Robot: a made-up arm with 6 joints.
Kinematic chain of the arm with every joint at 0, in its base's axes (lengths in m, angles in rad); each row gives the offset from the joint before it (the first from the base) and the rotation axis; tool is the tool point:
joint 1: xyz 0 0 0.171 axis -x
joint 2: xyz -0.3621 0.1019 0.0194 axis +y
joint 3: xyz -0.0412 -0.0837 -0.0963 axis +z
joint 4: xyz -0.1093 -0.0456 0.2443 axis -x
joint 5: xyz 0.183 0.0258 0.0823 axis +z
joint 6: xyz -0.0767 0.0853 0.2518 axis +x
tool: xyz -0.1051 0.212 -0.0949
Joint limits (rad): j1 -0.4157..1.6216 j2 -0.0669..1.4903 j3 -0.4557..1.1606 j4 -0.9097..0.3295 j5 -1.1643..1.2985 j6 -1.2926..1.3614
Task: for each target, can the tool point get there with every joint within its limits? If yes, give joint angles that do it. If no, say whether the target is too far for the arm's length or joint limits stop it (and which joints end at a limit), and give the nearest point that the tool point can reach.
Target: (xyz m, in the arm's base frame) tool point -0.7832 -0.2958 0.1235
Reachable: no: joint limits stop it (at a limit: joint 1, joint 2, joint 4, joint 5) | nearest point -0.7006 -0.2864 0.2900 | short by 0.186 m
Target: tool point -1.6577 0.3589 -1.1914
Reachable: no: too far | nearest point -0.7298 0.4132 -0.2338 | short by 1.334 m
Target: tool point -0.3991 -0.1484 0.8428
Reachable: yes | joints -0.1323 0.4044 0.8522 0.0034 0.5150 0.9457
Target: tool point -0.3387 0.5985 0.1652
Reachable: yes | joints 1.0749 0.5099 0.1187 0.0720 0.1414 0.3905
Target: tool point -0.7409 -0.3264 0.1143
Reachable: no: joint limits stop it (at a limit: joint 1, joint 2, joint 4, joint 5) | nearest point -0.6704 -0.3095 0.2779 | short by 0.179 m
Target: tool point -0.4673 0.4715 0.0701
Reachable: yes | joints 1.1680 0.2152 0.2705 0.0302 -0.1409 -0.1651
